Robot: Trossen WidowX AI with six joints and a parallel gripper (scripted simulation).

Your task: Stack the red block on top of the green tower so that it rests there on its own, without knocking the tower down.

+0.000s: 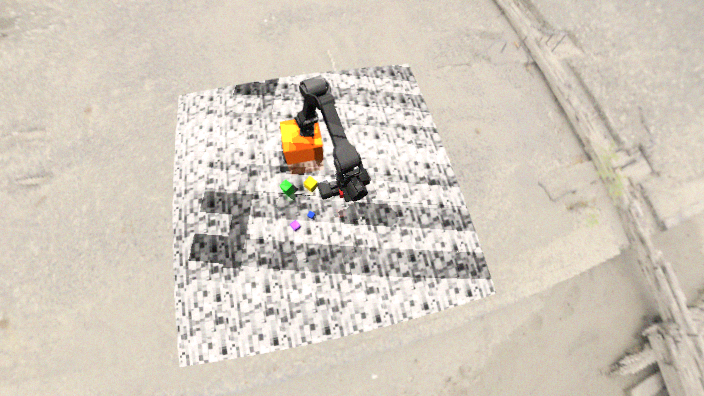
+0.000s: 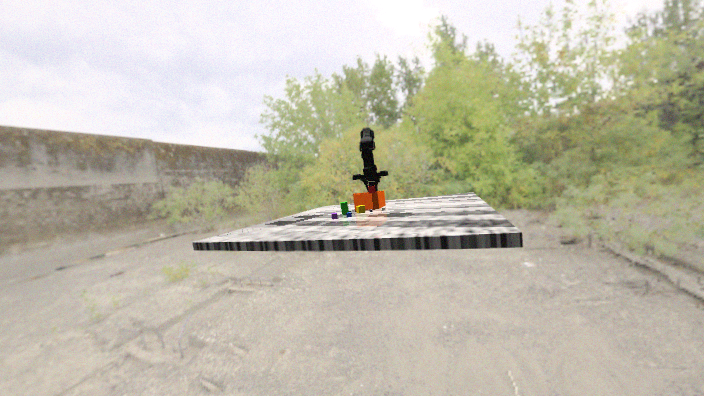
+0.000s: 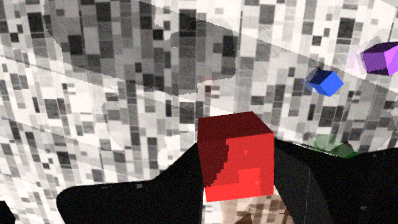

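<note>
The yellow block is 14 cm to the right of my gripper tip, 10 cm below it and 8 cm behind it. Round my gripper tip: red block (1 cm above); blue block (13 cm to the right, 11 cm below, 6 cm ahead); purple block (19 cm to the right, 11 cm below, 11 cm ahead).
</note>
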